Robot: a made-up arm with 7 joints.
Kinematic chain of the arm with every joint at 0, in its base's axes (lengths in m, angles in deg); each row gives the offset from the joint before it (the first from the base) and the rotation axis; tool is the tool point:
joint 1: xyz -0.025 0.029 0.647 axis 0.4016 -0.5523 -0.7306
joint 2: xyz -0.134 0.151 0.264 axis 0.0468 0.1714 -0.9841
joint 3: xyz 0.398 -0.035 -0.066 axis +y
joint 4: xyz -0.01 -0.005 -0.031 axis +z
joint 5: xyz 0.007 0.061 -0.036 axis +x
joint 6: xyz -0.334 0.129 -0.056 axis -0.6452 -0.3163 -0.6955
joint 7: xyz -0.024 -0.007 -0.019 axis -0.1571 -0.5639 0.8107
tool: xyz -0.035 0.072 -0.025
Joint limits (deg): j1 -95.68..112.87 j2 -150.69..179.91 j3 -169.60..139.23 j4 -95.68..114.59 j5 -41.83..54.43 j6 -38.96..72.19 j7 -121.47..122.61
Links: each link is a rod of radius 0.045 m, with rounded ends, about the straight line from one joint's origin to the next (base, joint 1, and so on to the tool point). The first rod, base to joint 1, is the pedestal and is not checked.
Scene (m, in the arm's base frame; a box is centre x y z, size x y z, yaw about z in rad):
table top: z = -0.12
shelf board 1: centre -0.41 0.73 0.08 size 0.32 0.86 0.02 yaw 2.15
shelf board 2: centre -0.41 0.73 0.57 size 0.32 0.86 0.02 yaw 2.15
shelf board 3: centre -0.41 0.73 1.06 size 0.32 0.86 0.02 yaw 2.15
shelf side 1: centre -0.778 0.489 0.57 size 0.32 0.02 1 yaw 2.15
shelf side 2: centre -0.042 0.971 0.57 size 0.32 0.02 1 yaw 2.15
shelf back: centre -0.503 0.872 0.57 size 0.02 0.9 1 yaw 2.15
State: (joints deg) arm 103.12 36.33 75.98 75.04 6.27 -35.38 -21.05
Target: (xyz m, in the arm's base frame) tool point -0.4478 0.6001 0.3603
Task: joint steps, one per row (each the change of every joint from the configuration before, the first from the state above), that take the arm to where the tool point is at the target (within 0.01 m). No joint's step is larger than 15 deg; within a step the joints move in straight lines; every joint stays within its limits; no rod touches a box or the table.
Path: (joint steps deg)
1: 2.44 12.96 10.51 2.96 5.00 -0.57 1.36
2: 2.44 12.96 10.51 2.96 5.01 -0.57 1.35
3: 2.43 12.95 10.51 2.97 5.00 -0.58 1.36
4: 2.44 12.96 10.50 2.96 5.01 -0.57 1.36

